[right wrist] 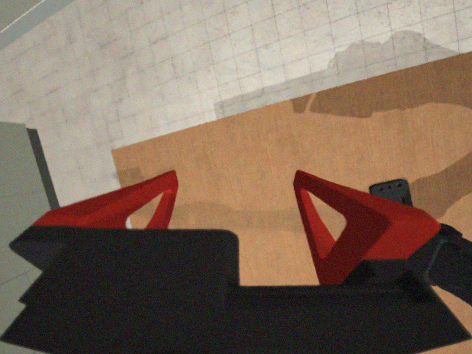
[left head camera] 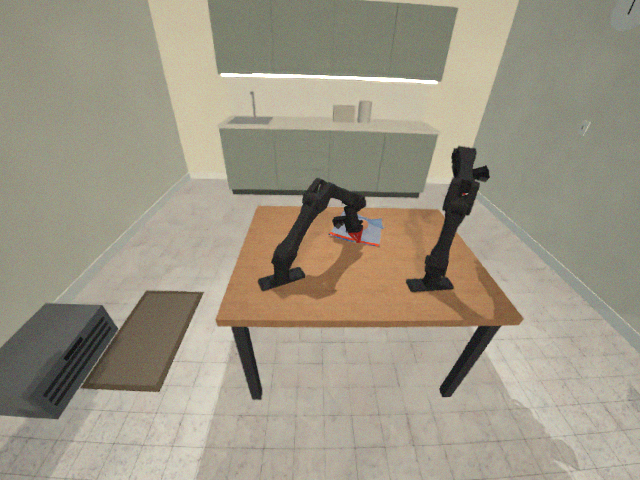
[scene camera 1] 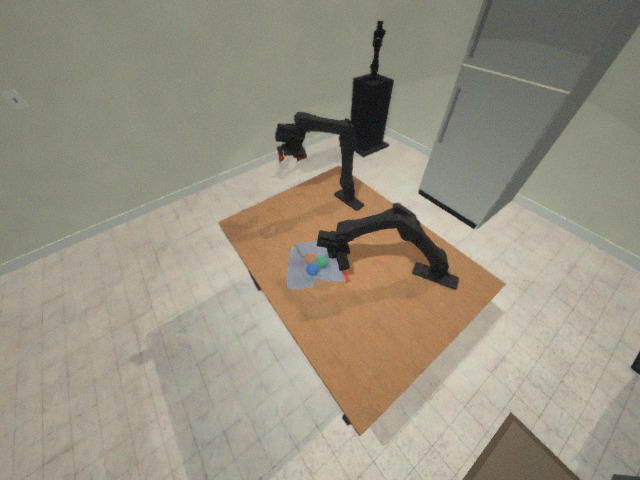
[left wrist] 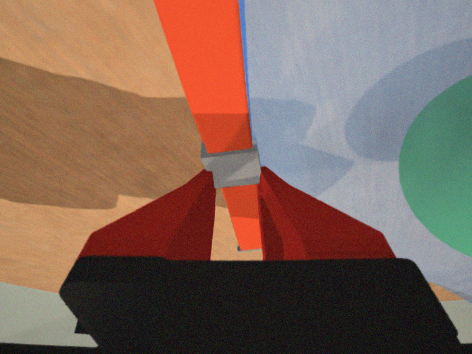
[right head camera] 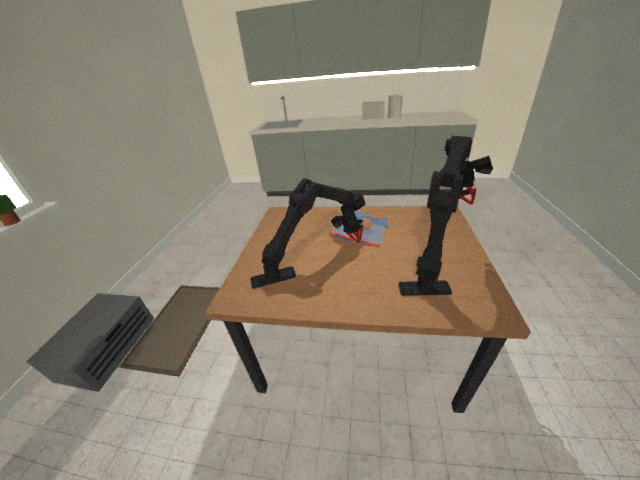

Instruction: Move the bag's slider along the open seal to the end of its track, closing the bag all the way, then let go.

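The blue-grey bag [left head camera: 372, 234] [right head camera: 373, 235] [scene camera 1: 297, 276] [left wrist: 300, 45] lies flat on the table. Its orange-red seal [left head camera: 370, 243] [right head camera: 369, 243] [scene camera 1: 346, 276] [left wrist: 215, 65] runs along one edge, with a thin blue line beside its upper stretch in the left wrist view. The grey slider [left wrist: 232, 170] straddles the seal, and a short strip end shows beyond it between the fingers. My left gripper [left head camera: 357, 239] [right head camera: 357, 239] [left wrist: 236, 176] is shut on the slider. My right gripper [scene camera 1: 291, 158] [right wrist: 235, 177] is open and empty, raised high, far from the bag.
A green ball [scene camera 1: 322, 261] [left wrist: 442, 165], a blue ball [scene camera 1: 312, 269] and an orange ball [scene camera 1: 310, 257] [right head camera: 367, 223] are at the bag. The wooden table [left head camera: 361, 304] [scene camera 1: 372, 356] carries both arms. A tall fridge [scene camera 1: 491, 129] and a black pedestal [scene camera 1: 371, 111] stand beyond it.
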